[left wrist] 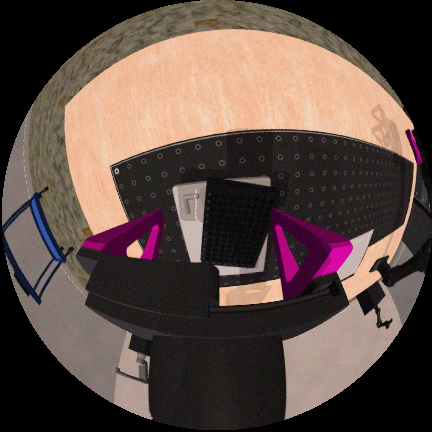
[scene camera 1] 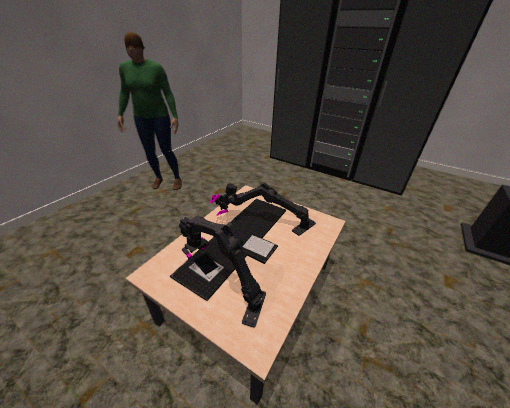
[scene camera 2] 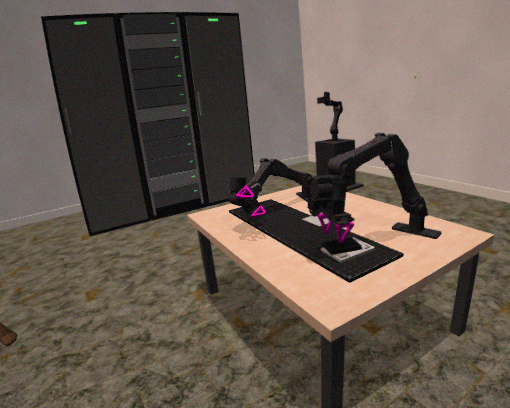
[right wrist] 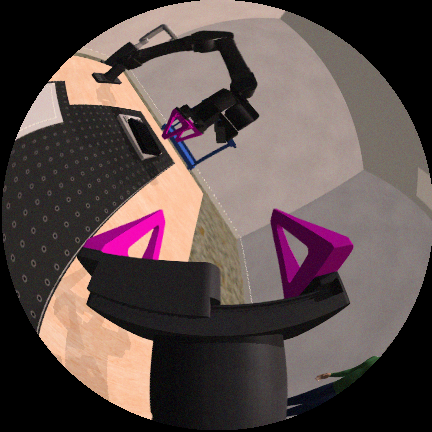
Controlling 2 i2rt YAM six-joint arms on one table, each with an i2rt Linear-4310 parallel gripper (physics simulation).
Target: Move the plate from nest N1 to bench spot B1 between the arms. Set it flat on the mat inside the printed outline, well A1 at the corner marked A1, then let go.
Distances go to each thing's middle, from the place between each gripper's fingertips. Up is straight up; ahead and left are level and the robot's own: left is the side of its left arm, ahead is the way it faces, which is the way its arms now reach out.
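Scene:
Counted from my right hand, the black well plate (left wrist: 236, 215) is 130 mm below it, 160 mm behind it and 300 mm to the left of it.
The black well plate is also 5 cm below my left hand, 5 cm behind it and 1 cm to the right of it. Going by its middle, the black well plate is nearer to my left hand than to my right hand.

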